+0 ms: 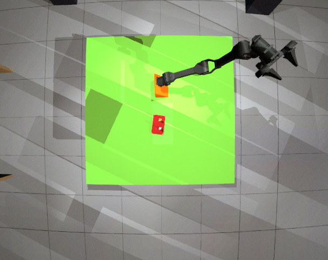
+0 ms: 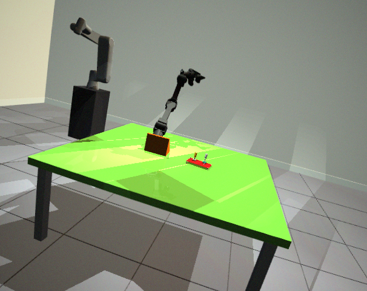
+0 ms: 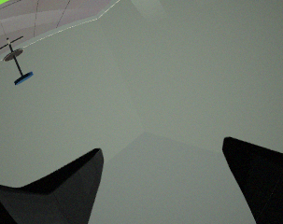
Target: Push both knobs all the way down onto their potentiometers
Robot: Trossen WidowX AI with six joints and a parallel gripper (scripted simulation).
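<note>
Now: the yellow-orange knob 59 cm to the right of my gripper tip, 52 cm below it and 19 cm ahead of it. Also, from my gripper tip: grey knob (58 cm to the right, 51 cm below, 26 cm ahead).
</note>
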